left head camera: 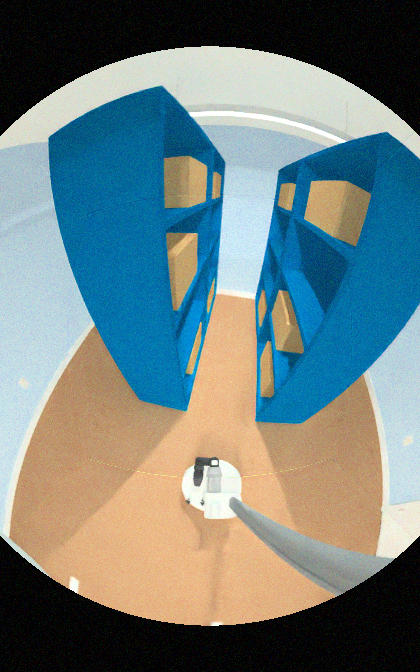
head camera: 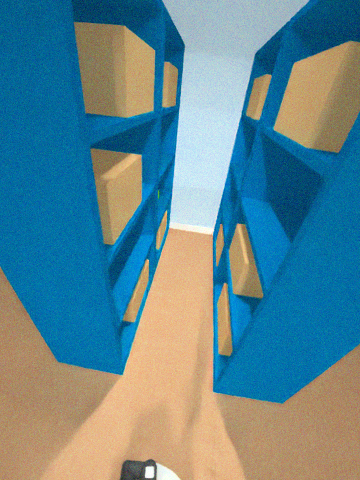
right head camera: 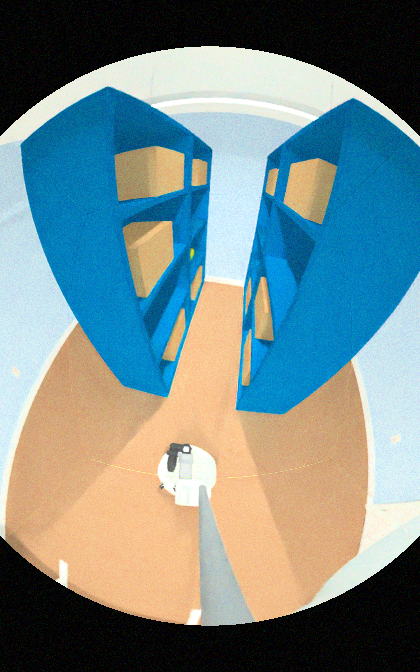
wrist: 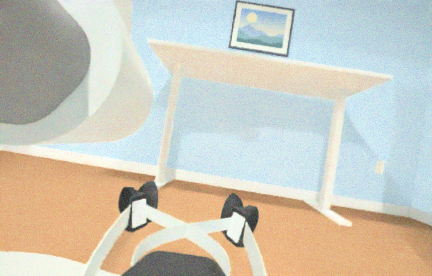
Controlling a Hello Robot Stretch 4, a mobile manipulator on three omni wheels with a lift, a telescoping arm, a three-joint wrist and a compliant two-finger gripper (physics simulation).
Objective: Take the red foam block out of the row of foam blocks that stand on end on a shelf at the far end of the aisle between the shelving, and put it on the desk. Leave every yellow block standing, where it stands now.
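Frame: origin at the robot's base, x ahead, y left, z up, level; centimetres.
Where they show: gripper, between the fingertips: [wrist: 190,203].
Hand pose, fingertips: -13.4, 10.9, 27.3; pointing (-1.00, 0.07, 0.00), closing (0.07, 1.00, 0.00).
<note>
After its pixels a point has its place, as x, y, z.
The red foam block does not show in any view. A small yellow patch [right head camera: 192,253], too small to make out, shows on a middle shelf in the far part of the left shelving [head camera: 40,175] {65.6, 35.6, 130.1} [left head camera: 115,250] [right head camera: 65,225]. A tiny green sliver [head camera: 158,194] {223.1, 10.1, 56.2} shows at the left shelving in the head view. The white desk [wrist: 260,70] {-167.9, 55.7, 89.7} stands against the wall in the wrist view, under a framed picture. My gripper [wrist: 190,203] {-13.4, 10.9, 27.3} is open, with nothing between its fingers, and stands well short of the desk and low in that view.
The right shelving [head camera: 310,310] {52.0, -54.8, 93.3} [left head camera: 370,300] [right head camera: 350,250] faces the left one across a narrow aisle floor [head camera: 185,300] {126.7, -23.1, -2.8} [left head camera: 227,350] [right head camera: 215,340] ending at a wall. Both hold brown boxes. Their near end panels flank the aisle mouth ahead of my base [left head camera: 230,480] [right head camera: 205,467].
</note>
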